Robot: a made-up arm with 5 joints. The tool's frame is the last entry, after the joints. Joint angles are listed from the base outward.
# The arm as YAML. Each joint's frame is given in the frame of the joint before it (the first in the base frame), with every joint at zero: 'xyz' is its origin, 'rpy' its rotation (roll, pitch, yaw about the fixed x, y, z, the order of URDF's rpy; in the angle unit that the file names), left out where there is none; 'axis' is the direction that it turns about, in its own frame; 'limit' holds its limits. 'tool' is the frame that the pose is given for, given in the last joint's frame.
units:
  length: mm
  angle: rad
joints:
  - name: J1
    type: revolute
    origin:
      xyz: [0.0, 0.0, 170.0]
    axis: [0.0, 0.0, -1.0]
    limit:
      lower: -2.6
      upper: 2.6
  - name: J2
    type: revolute
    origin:
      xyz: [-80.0, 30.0, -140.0]
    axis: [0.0, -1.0, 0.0]
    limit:
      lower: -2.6
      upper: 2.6
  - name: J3
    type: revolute
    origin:
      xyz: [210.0, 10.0, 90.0]
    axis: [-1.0, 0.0, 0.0]
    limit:
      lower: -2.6
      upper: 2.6
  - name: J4
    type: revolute
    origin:
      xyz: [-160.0, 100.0, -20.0]
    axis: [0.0, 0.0, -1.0]
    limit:
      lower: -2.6
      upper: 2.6
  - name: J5
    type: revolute
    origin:
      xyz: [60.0, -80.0, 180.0]
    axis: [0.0, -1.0, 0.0]
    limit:
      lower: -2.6
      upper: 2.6
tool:
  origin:
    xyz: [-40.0, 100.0, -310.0]
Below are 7 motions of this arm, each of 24 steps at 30 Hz.
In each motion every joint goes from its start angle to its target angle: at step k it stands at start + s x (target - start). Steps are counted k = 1, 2, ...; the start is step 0. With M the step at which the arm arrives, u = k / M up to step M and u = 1 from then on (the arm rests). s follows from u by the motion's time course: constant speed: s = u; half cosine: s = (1 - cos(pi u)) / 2; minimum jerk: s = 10 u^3 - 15 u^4 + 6 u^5.
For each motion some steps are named. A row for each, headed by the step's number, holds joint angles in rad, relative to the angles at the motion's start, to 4 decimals.
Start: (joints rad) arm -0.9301 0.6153 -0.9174 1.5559 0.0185
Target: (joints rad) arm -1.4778 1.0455 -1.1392 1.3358 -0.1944
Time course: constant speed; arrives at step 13
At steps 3, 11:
3: -0.1264 0.0993 -0.0512 -0.0508 -0.0491
11: -0.4634 0.3640 -0.1877 -0.1862 -0.1801

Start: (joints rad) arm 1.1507 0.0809 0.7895 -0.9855 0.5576
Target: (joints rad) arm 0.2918 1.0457 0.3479 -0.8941 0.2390
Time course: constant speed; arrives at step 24
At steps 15, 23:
15: -0.5368 0.6030 -0.2760 0.0571 -0.1991
23: -0.8231 0.9246 -0.4232 0.0876 -0.3053

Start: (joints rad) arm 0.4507 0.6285 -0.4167 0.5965 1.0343
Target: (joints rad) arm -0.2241 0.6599 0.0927 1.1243 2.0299
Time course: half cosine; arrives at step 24
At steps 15, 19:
15: -0.4665 0.0217 0.3522 0.3649 0.6883
19: -0.6051 0.0282 0.4568 0.4733 0.8927

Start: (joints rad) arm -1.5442 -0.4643 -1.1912 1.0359 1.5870
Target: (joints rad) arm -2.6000 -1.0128 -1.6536 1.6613 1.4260
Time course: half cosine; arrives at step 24
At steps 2, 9, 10, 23, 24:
2: -0.0180 -0.0093 -0.0079 0.0107 -0.0027
9: -0.3259 -0.1693 -0.1427 0.1930 -0.0497
10: -0.3913 -0.2033 -0.1714 0.2318 -0.0597
23: -1.0513 -0.5462 -0.4604 0.6227 -0.1603
24: -1.0558 -0.5485 -0.4624 0.6254 -0.1610

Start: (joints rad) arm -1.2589 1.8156 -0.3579 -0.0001 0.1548
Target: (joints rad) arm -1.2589 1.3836 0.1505 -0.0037 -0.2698
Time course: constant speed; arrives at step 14
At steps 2, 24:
2: 0.0000 -0.0617 0.0726 -0.0005 -0.0607
24: 0.0000 -0.4320 0.5084 -0.0036 -0.4246

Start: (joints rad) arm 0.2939 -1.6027 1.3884 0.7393 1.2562
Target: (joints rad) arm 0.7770 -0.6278 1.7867 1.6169 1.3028
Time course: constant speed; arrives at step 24
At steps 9, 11, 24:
9: 0.1812 0.3656 0.1494 0.3291 0.0175
11: 0.2214 0.4468 0.1826 0.4022 0.0214
24: 0.4831 0.9749 0.3983 0.8776 0.0466

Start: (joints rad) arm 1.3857 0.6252 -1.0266 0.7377 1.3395
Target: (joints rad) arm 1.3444 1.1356 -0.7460 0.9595 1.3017
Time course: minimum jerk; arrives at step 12
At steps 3, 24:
3: -0.0043 0.0528 0.0290 0.0230 -0.0039
24: -0.0413 0.5104 0.2806 0.2218 -0.0378

